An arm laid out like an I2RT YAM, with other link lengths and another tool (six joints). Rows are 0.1 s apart.
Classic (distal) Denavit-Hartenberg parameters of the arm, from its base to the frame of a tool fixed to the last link. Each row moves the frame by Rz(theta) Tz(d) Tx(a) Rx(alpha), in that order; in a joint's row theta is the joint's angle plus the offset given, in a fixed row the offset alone. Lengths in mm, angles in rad.
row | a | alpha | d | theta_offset
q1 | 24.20 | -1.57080 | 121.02 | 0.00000
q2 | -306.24 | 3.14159 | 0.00 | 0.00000
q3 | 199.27 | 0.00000 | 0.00 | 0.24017
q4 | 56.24 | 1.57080 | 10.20 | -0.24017
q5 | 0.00 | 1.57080 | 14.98 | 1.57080
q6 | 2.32 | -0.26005 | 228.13 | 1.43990
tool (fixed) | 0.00 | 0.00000 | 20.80 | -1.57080
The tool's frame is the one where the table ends.
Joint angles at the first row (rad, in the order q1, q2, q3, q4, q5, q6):
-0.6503 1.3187 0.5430 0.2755 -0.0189 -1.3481
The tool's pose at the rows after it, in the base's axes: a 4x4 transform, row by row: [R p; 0 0 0 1], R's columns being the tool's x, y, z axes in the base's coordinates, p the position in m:
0.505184 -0.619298 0.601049 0.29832; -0.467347 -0.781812 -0.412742 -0.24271; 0.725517 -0.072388 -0.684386 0.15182; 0 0 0 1
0.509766 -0.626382 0.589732 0.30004; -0.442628 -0.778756 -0.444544 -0.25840; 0.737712 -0.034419 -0.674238 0.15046; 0 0 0 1
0.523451 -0.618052 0.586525 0.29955; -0.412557 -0.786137 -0.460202 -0.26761; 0.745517 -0.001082 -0.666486 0.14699; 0 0 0 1
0.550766 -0.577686 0.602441 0.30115; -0.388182 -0.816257 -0.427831 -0.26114; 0.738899 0.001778 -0.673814 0.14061; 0 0 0 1
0.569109 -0.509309 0.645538 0.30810; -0.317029 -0.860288 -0.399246 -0.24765; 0.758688 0.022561 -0.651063 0.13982; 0 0 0 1
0.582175 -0.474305 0.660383 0.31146; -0.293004 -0.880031 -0.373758 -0.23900; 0.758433 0.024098 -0.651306 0.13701; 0 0 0 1
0.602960 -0.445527 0.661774 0.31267; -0.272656 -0.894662 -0.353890 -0.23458; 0.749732 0.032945 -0.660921 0.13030; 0 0 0 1
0.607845 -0.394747 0.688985 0.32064; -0.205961 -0.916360 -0.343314 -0.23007; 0.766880 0.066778 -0.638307 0.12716; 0 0 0 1
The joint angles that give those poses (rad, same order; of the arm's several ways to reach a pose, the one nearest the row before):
-0.6782 1.3510 0.5533 0.3025 -0.0418 -1.3801
-0.7048 1.3986 0.5523 0.3657 -0.0402 -1.4221
-0.7366 1.4317 0.5364 0.4248 -0.0632 -1.4708
-0.7621 1.4414 0.5202 0.4375 -0.1288 -1.5093
-0.7701 1.4464 0.4673 0.5200 -0.2021 -1.5638
-0.7697 1.4500 0.4525 0.5342 -0.2370 -1.5834
-0.7775 1.4669 0.4433 0.5430 -0.2669 -1.6133
-0.7812 1.5130 0.4013 0.6552 -0.3107 -1.6625

